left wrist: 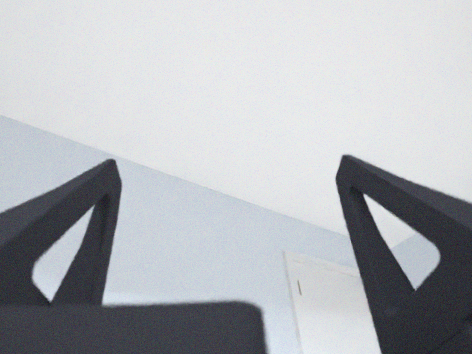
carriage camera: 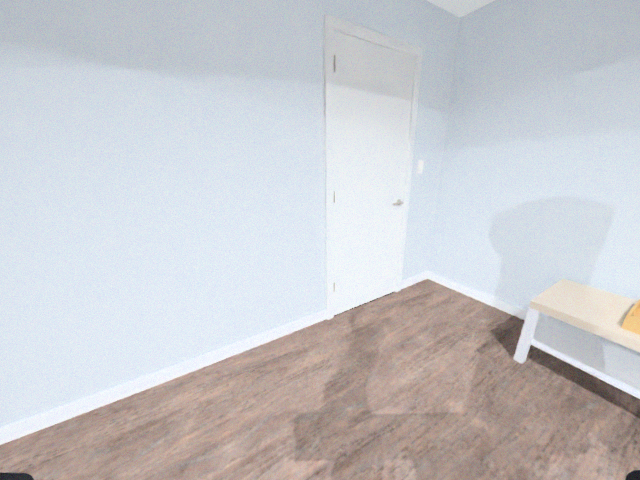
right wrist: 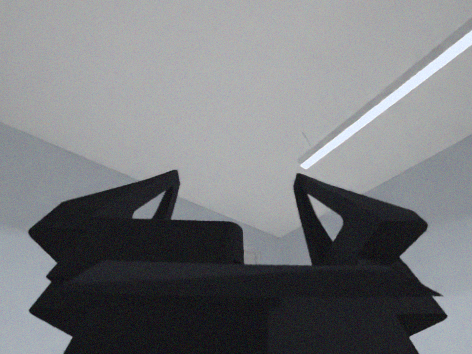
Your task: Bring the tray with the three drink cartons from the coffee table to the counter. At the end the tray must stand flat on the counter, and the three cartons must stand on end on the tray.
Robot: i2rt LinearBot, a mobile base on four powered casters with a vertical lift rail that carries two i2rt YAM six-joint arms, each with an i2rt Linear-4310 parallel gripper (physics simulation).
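Frame: origin at the left arm's base, x left, y back, z up, level; millimetres.
Seen in the pictures: left gripper, fingertip midpoint: (left wrist: 231, 168); right gripper, fingertip midpoint: (right wrist: 237, 178).
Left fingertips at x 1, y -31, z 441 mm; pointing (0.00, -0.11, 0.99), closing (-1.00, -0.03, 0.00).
Observation:
A point is followed by its place in that frame.
The coffee table (carriage camera: 578, 304) @(x -1856, y -1116, z -392 mm), with a pale wooden top and white legs, stands at the right edge of the carriage view. A small part of the orange-yellow tray (carriage camera: 632, 319) @(x -1871, y -880, z -329 mm) shows on it, cut off by the frame's edge. The three drink cartons and the counter do not show in these views. My left gripper (left wrist: 231, 168) @(x 1, y -31, z 441 mm) is open and empty, tilted up toward the ceiling. My right gripper (right wrist: 237, 178) @(x -685, y -43, z 439 mm) is open and empty, also tilted up. Both are far from the tray.
A white door (carriage camera: 367, 180) @(x -701, y -1840, z 286 mm) with a handle stands in the wall left of the room corner. A long light blue wall (carriage camera: 165, 206) @(x 477, y -1133, z 222 mm) runs along the left. The brown wood floor (carriage camera: 258, 413) @(x 14, y -822, z -842 mm) lies in front. A ceiling light (right wrist: 390, 100) @(x -1489, y -188, z 1235 mm) shows in the right wrist view.

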